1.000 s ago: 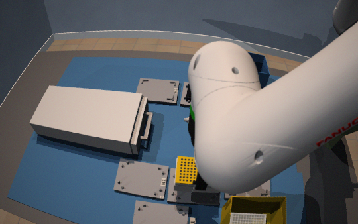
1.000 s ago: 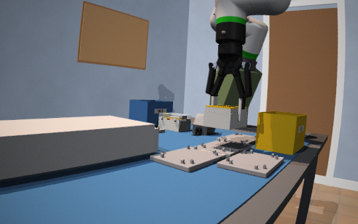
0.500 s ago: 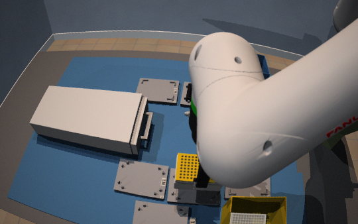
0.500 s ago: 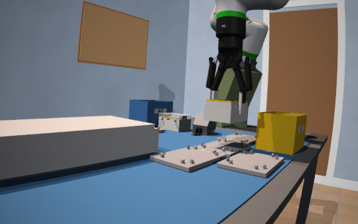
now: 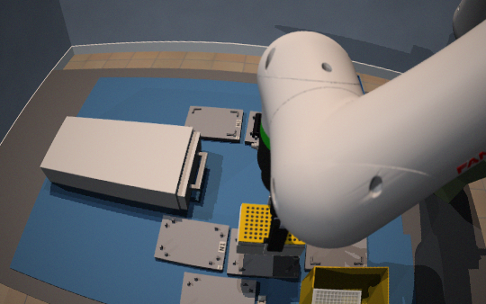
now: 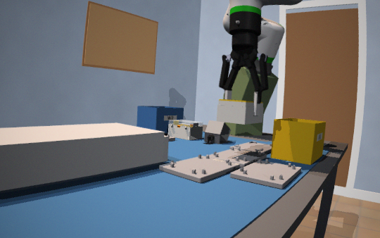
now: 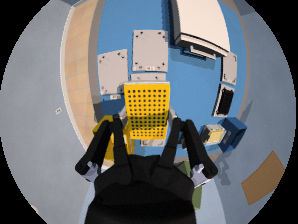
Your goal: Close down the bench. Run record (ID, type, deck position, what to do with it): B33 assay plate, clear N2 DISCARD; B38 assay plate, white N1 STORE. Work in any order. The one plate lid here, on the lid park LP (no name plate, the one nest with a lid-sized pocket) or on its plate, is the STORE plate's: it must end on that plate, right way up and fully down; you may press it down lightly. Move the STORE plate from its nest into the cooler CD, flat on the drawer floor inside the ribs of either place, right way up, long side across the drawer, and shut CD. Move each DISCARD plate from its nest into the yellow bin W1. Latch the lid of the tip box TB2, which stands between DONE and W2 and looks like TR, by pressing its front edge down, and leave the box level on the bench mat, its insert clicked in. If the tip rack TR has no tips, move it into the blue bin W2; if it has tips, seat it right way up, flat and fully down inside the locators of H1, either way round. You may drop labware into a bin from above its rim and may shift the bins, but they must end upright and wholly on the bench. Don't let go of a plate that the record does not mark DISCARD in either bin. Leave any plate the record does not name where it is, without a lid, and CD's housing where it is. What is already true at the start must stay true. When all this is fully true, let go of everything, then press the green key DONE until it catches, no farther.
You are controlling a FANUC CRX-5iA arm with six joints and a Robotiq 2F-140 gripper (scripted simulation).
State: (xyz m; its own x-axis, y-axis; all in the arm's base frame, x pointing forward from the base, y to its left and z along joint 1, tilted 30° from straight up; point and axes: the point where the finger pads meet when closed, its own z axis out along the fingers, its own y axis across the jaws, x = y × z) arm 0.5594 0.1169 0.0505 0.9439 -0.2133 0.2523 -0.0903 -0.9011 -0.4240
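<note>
Now: the blue bin W2 25 cm behind my hand, 49 cm to the right of it and 12 cm below it. Also, from my hand: nest H1 (11 cm ahead, 12 cm to the left, 15 cm below); yellow bin W1 (16 cm behind, 16 cm to the left, 12 cm below); tip rack TR (1 cm behind, 1 cm below).
</note>
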